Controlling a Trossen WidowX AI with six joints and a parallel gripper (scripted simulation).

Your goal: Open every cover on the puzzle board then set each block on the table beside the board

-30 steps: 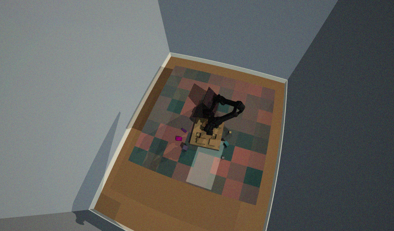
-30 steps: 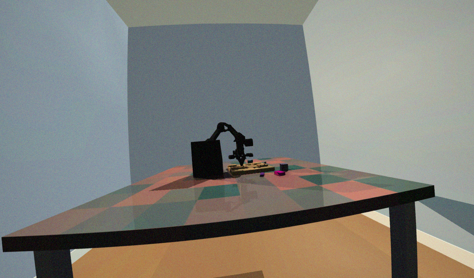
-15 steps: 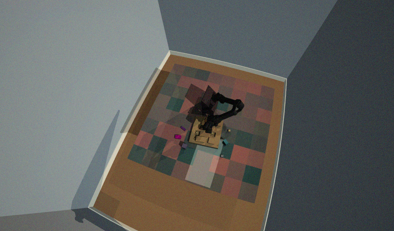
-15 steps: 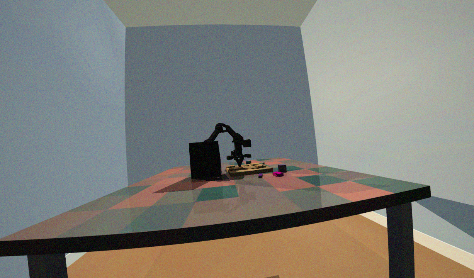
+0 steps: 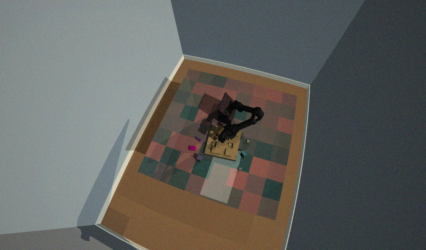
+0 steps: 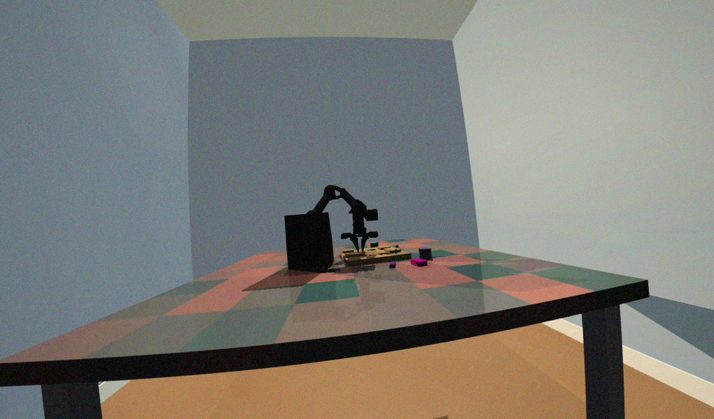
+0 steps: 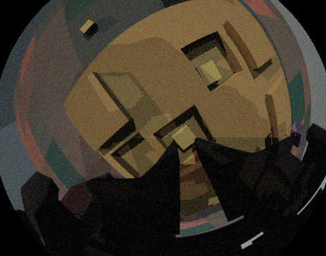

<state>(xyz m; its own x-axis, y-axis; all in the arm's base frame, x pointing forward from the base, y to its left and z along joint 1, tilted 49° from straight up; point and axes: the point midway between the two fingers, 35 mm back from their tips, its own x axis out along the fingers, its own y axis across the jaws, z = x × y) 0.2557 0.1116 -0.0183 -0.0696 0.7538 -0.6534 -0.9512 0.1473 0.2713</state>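
Now: gripper tip 5 cm short of the tan puzzle board, 1 cm to the right of it and 1 cm above it. From my gripper tip the other things lie so: teal block (21 cm to the left, 9 cm ahead, 1 cm below); lavender block (29 cm ahead, 15 cm to the right, 1 cm below); small grey block (23 cm ahead, 22 cm to the left, 2 cm below).
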